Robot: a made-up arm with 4 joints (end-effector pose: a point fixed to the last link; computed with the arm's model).
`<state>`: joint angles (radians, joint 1 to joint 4).
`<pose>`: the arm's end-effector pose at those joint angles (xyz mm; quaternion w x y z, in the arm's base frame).
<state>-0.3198 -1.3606 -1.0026 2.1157</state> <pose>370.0 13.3 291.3 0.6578 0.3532 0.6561 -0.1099</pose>
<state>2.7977 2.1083 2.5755 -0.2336</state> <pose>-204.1 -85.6 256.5 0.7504 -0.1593 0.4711 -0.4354</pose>
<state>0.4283 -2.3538 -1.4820 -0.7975</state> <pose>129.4 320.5 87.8 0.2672 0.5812 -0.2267 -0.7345</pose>
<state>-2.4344 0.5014 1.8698 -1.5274</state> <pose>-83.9 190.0 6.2 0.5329 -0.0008 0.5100 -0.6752</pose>
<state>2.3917 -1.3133 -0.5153 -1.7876</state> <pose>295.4 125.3 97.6 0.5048 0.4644 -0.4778 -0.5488</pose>
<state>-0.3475 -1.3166 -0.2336 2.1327</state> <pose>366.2 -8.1 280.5 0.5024 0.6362 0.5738 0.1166</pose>
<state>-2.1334 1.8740 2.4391 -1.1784</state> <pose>-205.8 72.4 268.2 0.2799 -0.6711 0.4318 -0.5338</pose>
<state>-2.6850 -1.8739 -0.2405 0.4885</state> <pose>333.8 -169.5 188.7 0.2038 0.6541 -0.5740 0.4484</pose>
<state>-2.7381 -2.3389 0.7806 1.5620</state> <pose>258.2 -203.0 289.7 0.4068 -0.3990 0.4042 -0.7155</pose>
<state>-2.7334 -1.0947 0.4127 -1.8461</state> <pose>275.2 62.7 48.6 0.7119 0.3550 -0.3703 -0.4795</pose>
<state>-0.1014 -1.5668 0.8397 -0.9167</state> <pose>306.8 60.5 346.9 0.7153 -0.0555 -0.5442 0.4348</pose>
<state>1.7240 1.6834 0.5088 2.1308</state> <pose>-302.6 25.9 234.4 0.5560 0.1647 -0.6547 0.4848</pose>
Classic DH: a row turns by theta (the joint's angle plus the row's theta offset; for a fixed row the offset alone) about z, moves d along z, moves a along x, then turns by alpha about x. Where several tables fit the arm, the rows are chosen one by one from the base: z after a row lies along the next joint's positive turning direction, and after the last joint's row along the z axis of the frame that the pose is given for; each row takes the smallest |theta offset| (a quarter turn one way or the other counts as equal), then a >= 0, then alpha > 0; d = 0 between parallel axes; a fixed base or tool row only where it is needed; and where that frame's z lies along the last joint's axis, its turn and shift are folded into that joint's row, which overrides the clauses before.
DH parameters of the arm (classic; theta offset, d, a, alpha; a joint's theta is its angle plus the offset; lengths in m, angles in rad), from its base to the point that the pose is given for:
base (fixed): 1.5708 0.203 0.054 -1.5708
joint 1: 0.1912 -0.036 -0.0103 -1.7422
joint 2: 1.5649 -0.1273 0.0559 -1.2774
joint 3: 1.4082 0.3194 0.0357 1.5159
joint 4: 1.42 0.0013 0.0195 1.7889
tool (fixed): 1.4275 0.0471 0 0

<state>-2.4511 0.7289 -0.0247 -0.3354</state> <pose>-149.9 174.8 -81.8 0.4439 0.7968 0.3404 -0.2286</pose>
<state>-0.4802 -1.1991 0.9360 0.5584</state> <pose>348.6 -111.8 279.5 0.6289 0.6097 -0.2847 0.3895</pose>
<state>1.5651 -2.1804 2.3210 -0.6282</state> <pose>261.5 57.0 59.5 0.8586 0.0097 -0.2006 0.4717</pose>
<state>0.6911 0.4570 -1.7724 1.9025</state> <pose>-58.4 -158.8 484.2 0.4381 0.3990 0.1563 -0.7902</pose>
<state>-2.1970 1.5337 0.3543 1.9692</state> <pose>-305.6 112.1 153.9 0.3920 -0.5173 0.0861 0.7559</pose>
